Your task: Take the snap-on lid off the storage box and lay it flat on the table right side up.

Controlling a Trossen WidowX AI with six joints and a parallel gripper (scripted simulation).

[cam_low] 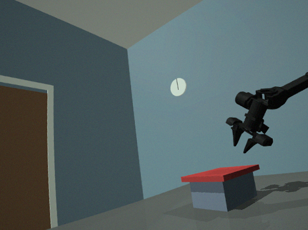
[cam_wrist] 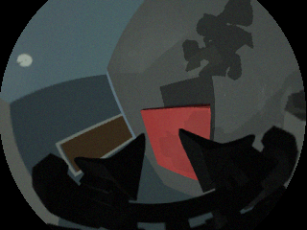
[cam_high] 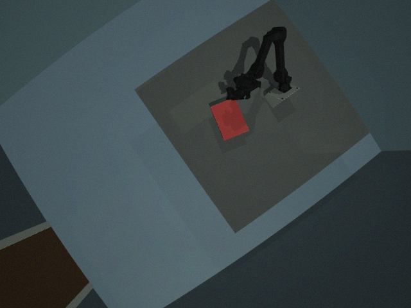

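Now: gripper tip 50 mm short of the lid, 100 mm to the right of it and 70 mm above it. The rest, counted from my gripper tip: blue-grey storage box (50 mm ahead, 100 mm to the left, 120 mm below).
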